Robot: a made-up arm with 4 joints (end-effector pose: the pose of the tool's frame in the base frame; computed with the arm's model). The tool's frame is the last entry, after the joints.
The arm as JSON. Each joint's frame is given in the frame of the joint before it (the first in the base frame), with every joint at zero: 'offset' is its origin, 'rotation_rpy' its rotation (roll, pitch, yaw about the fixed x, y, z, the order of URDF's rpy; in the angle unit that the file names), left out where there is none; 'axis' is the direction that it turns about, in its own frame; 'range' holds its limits. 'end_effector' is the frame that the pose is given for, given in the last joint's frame.
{
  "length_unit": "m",
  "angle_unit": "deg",
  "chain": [
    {
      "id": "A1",
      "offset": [
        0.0,
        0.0,
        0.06
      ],
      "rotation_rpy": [
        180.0,
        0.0,
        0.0
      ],
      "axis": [
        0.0,
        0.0,
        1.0
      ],
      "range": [
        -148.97,
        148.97
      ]
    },
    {
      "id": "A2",
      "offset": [
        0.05,
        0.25,
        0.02
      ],
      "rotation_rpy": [
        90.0,
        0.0,
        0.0
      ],
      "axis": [
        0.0,
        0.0,
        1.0
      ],
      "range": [
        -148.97,
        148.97
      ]
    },
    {
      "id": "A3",
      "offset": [
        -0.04,
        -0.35,
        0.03
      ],
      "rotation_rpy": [
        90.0,
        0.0,
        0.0
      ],
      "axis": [
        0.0,
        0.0,
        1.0
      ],
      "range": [
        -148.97,
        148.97
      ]
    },
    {
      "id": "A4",
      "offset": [
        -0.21,
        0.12,
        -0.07
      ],
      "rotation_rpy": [
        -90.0,
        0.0,
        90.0
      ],
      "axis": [
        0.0,
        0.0,
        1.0
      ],
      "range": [
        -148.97,
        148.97
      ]
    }
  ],
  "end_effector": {
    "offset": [
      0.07,
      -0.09,
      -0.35
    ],
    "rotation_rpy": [
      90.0,
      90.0,
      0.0
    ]
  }
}
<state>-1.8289 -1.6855 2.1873 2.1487</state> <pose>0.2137 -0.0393 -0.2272 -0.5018 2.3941 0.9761</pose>
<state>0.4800 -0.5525 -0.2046 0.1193</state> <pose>-0.0439 -0.0362 0.4196 -0.1890 -0.5178 -0.6998</pose>
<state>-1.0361 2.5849 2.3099 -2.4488</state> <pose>0.2604 0.1996 -0.1025 -0.3976 -1.2311 1.5031</pose>
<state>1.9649 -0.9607 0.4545 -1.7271</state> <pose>-0.0603 0.2207 0.2951 0.4592 -1.2425 -0.5923</pose>
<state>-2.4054 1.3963 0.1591 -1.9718</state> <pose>-0.1489 0.3888 -0.0015 -0.3199 1.7730 0.4016</pose>
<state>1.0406 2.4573 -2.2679 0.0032</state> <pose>-0.2506 -0.4614 -0.2566 1.6735 -2.3778 1.0277</pose>
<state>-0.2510 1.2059 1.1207 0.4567</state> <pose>0.2842 0.0758 0.3254 0.1989 0.8612 1.4049</pose>
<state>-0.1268 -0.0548 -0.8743 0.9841</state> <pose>0.2842 -0.1427 0.3237 -0.9094 0.3213 -0.7075</pose>
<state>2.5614 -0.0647 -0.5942 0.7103</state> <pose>-0.2555 -0.0403 0.3553 0.0709 -1.0286 2.9338</pose>
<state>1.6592 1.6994 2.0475 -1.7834</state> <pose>-0.1377 -0.3814 0.1163 -2.7431 0.0929 -0.6963</pose>
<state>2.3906 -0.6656 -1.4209 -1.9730</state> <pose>-0.1351 0.3622 0.2774 1.0486 2.7623 0.7679</pose>
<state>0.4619 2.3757 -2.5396 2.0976</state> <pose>0.0006 -0.4843 -0.0417 0.9458 -1.2521 -0.4983</pose>
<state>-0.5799 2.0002 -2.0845 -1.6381</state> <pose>0.5277 -0.0781 -0.0244 -0.5660 -0.2802 -0.8321</pose>
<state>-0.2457 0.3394 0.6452 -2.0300</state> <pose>0.2389 -0.0733 0.3033 1.9198 1.1125 0.2072</pose>
